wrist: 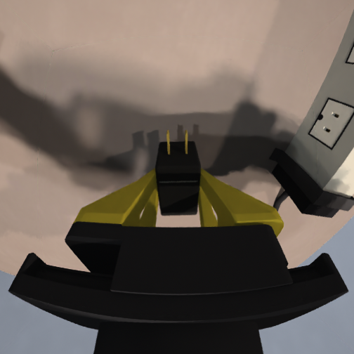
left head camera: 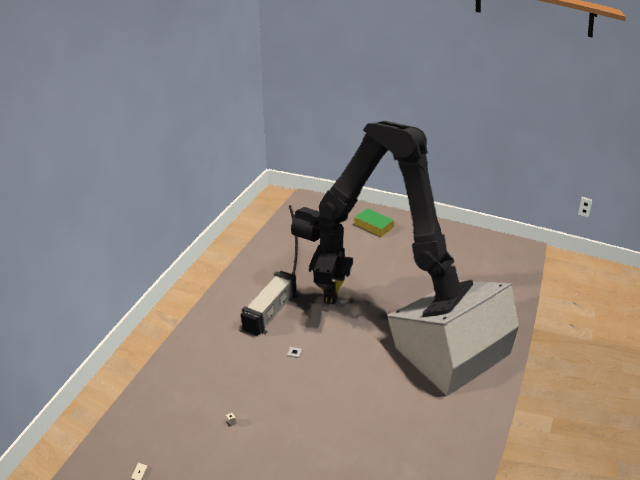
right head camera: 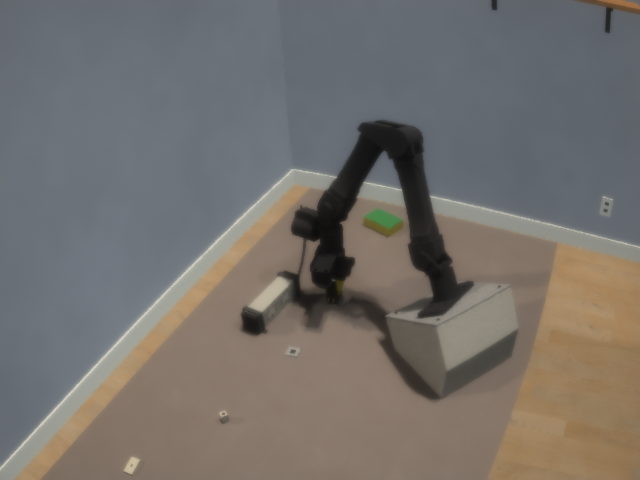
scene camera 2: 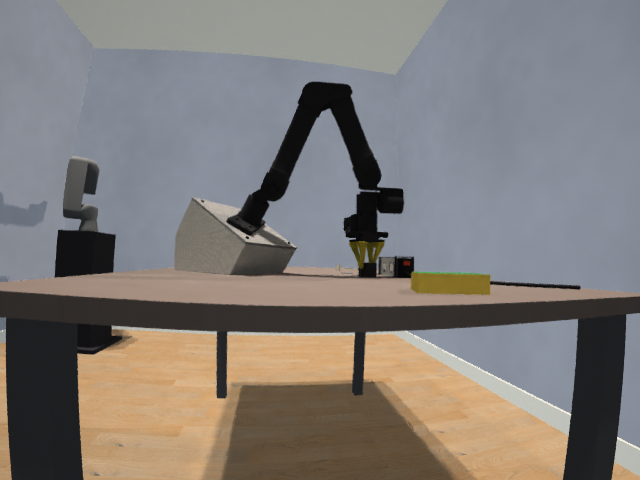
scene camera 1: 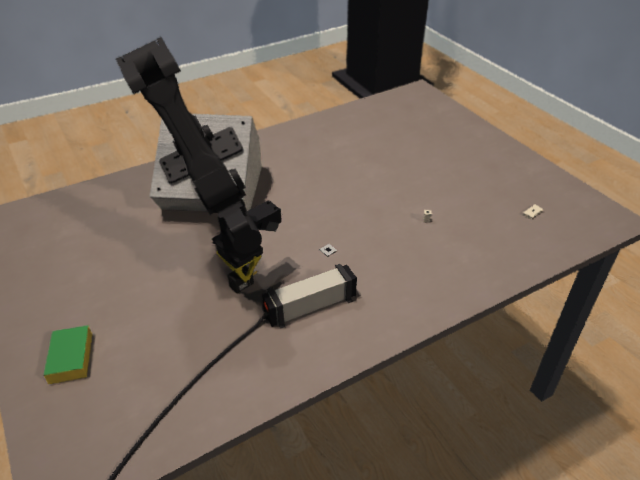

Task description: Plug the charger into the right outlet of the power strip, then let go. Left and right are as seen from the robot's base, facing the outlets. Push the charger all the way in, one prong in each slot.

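Frame: origin at the arm's base, x ahead, y left, z up, level; millimetres.
Where they show: gripper, fingertip midpoint: (left head camera: 330,292) (right head camera: 333,293) (scene camera 2: 366,268) (scene camera 1: 242,276); arm's base at its link origin: (left head camera: 450,299) (right head camera: 448,300) (scene camera 2: 247,223).
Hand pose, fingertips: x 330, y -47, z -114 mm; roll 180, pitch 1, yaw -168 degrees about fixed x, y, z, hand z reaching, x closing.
Things, the pixels of their top centre, and the offset from my fingertips. "spot": a spot on its surface instead.
- black charger at its top centre: (scene camera 1: 242,270) (right head camera: 332,288) (left head camera: 330,288) (scene camera 2: 366,262) 1 mm back, 2 mm left, 17 mm up
- power strip at its top centre: (scene camera 1: 309,284) (left head camera: 268,292) (right head camera: 270,292) (scene camera 2: 395,256) 127 mm ahead, 102 mm left, 38 mm up
- left outlet at its top centre: (left head camera: 266,306) 119 mm ahead, 135 mm left, 19 mm up
- black cable at a spot on its surface: (scene camera 1: 188,387) spot: 199 mm ahead, 199 mm right, 17 mm down
- yellow sponge at its top centre: (scene camera 2: 448,273) (scene camera 1: 67,349) (right head camera: 383,218) (left head camera: 374,218) 14 mm ahead, 372 mm right, 5 mm up
- small white plate at its top centre: (left head camera: 294,351) (right head camera: 292,351) (scene camera 1: 328,249) 0 mm ahead, 220 mm left, 20 mm down
- small cube at its top centre: (left head camera: 230,416) (right head camera: 223,413) (scene camera 1: 427,212) 28 mm ahead, 492 mm left, 3 mm up
- cream plate at its top centre: (left head camera: 139,471) (right head camera: 131,465) (scene camera 1: 533,210) 139 mm ahead, 737 mm left, 15 mm down
The black charger (left head camera: 329,299) (scene camera 1: 236,282) (scene camera 2: 367,270) (wrist: 178,197) is low at the table, its two gold prongs pointing up the wrist view, not toward the outlet face. My gripper (scene camera 2: 367,264) (wrist: 177,174) is shut on the charger, a yellow finger on each side of its body. The power strip (left head camera: 269,295) (right head camera: 270,294) (scene camera 1: 312,293) (wrist: 307,152) lies beside it, to the right in the wrist view. Its right outlet (left head camera: 283,299) (wrist: 332,123) is the one nearer the cable end. The left outlet (left head camera: 270,311) is partly cut off in the wrist view. Scene camera 1 does not show the outlet face.
A black cable (scene camera 1: 188,387) runs from the strip's end. A green and yellow sponge (left head camera: 373,221) (scene camera 1: 68,353) (scene camera 2: 450,283) lies beyond. A small white plate (left head camera: 294,352) (scene camera 1: 328,250), a small cube (left head camera: 231,419) (scene camera 1: 427,215) and a cream plate (left head camera: 139,471) (scene camera 1: 532,211) lie on the table.
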